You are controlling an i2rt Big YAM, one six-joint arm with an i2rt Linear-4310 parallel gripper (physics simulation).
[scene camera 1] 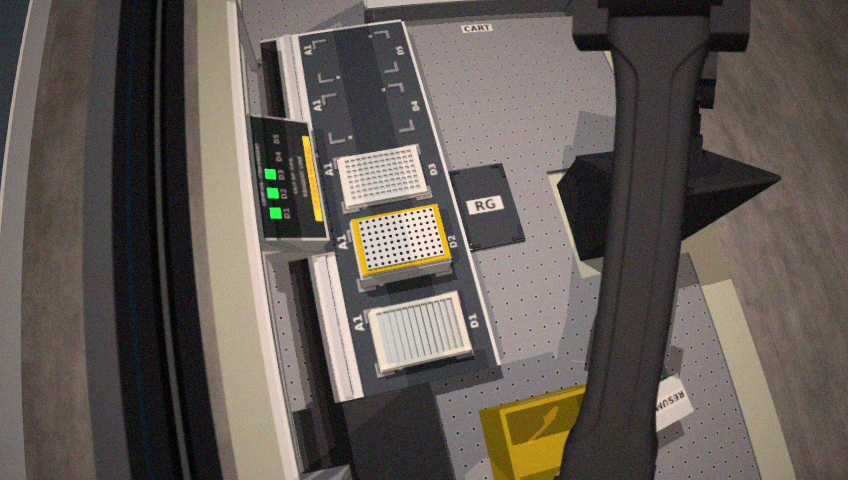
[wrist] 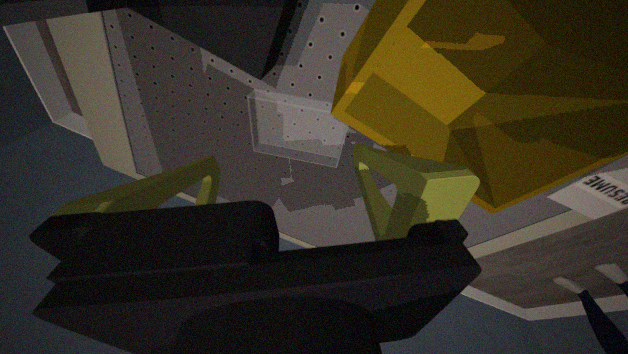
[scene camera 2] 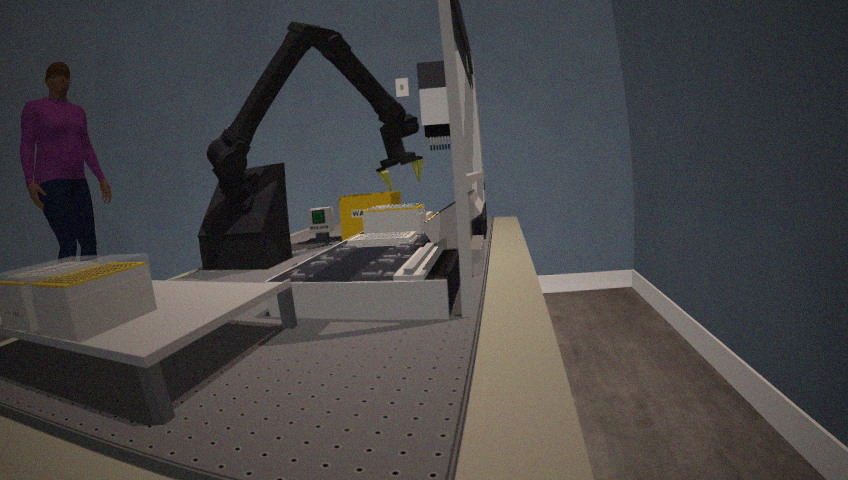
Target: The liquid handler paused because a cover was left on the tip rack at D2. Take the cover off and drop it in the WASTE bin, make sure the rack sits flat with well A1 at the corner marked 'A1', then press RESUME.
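Places are measured from the arm's base along level axes (x right, y ahead, z up), in centimetres.
Pixels of known places: gripper, fingertip midpoint: (wrist: 286, 157) (scene camera 2: 405, 186); arm's base, origin of the base link: (scene camera 2: 242, 195).
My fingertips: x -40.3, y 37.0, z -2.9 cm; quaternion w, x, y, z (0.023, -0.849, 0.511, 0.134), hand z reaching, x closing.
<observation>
Ahead of a thing's pixels: the offset from my fingertips to its top centre. "*": to the spot under its first point.
The tip rack @[dy +3.8, dx +41.0, dz -3.0 cm] (scene camera 1: 401, 237) (scene camera 2: 389, 220) stands at D2, looking level, with its yellow-edged top and holes bare; its well A1 cannot be told. A clear, shallow, box-like cover @[dy -0.5, dx -6.8, dz -12.2 cm] (wrist: 300, 127) lies on the perforated table outside the yellow WASTE bin @[dy -9.6, dx +9.2, dz -1.2 cm] (scene camera 1: 496, 440) (scene camera 2: 351, 224) (wrist: 425, 75), close beside it. My gripper (scene camera 2: 404, 184) (wrist: 286, 157) is open and empty, in the air above the table near the bin, with the cover beyond its fingertips in the wrist view. The RESUME box @[dy -26.4, dx +8.7, dz -4.3 cm] (scene camera 1: 675, 401) (scene camera 2: 321, 220) (wrist: 595, 192) stands beyond the bin, partly hidden by the arm in scene camera 1.
A ribbed white reservoir @[dy +4.2, dx +28.5, dz -6.3 cm] (scene camera 1: 421, 333) sits at D1 and a white plate @[dy +3.4, dx +53.3, dz -8.0 cm] (scene camera 1: 382, 175) at D3. A status screen @[* dy +17.2, dx +53.3, dz -2.8 cm] (scene camera 1: 288, 178) stands left of the deck. A dark RG pad @[dy -12.7, dx +46.8, dz -13.3 cm] (scene camera 1: 505, 223) lies right of it. Covered tip boxes @[dy -20.2, dx +108.5, dz -2.6 cm] (scene camera 2: 113, 297) stand on a raised shelf (scene camera 2: 208, 309).
</observation>
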